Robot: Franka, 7 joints.
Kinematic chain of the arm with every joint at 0, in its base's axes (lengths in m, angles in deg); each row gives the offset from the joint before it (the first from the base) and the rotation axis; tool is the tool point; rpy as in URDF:
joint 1: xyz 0 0 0.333 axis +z
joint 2: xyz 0 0 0 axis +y
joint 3: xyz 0 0 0.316 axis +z
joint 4: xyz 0.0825 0 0 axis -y
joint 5: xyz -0.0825 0 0.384 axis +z
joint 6: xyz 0 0 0 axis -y
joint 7: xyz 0.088 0 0 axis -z
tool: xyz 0 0 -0.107 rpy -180 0 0
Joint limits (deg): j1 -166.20..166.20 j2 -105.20..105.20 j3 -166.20..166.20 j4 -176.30..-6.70 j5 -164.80..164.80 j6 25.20..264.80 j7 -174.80..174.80
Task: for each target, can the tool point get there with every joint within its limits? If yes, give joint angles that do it. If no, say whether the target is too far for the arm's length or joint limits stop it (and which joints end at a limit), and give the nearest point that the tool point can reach.
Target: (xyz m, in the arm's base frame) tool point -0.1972 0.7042 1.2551
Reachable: no: too far | nearest point -0.1437 0.5133 1.0052 | short by 0.319 m
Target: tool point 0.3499 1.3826 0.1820
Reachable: no: too far | nearest point 0.2093 0.8271 0.2427 | short by 0.576 m
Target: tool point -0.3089 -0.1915 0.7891
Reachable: yes | joints -50.82 -76.46 -39.45 -111.00 -3.18 113.36 61.01
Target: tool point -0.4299 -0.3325 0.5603
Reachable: yes | joints -85.58 -12.70 -45.31 -123.10 59.21 180.89 -27.17
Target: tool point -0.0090 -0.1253 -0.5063
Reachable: no: joint limits stop it (at a limit: joint 2) | nearest point -0.0117 -0.1623 -0.3469 | short by 0.164 m
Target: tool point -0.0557 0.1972 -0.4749
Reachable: no: joint limits stop it (at a limit: joint 2) | nearest point -0.0596 0.2110 -0.3569 | short by 0.119 m
